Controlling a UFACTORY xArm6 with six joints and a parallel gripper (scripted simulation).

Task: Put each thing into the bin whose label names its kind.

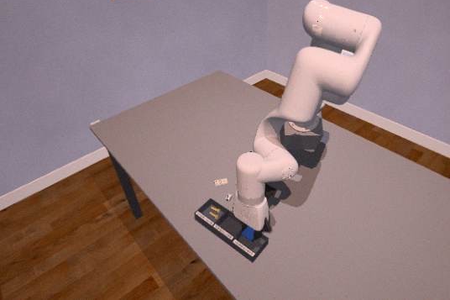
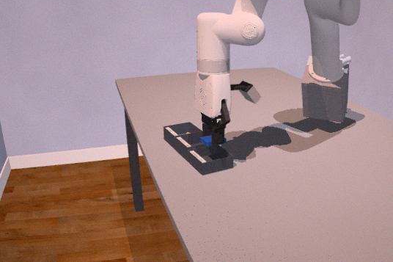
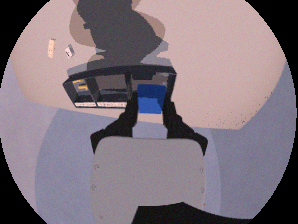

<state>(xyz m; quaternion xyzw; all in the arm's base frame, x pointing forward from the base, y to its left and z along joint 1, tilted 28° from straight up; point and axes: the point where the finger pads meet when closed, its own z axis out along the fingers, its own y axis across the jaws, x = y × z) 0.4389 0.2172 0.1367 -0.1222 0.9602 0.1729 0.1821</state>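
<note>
Right now the cream domino is 5 cm behind my hand, 28 cm to the right of it and 8 cm below it. The rest, counted from my hand: blue block (2 cm below).
</note>
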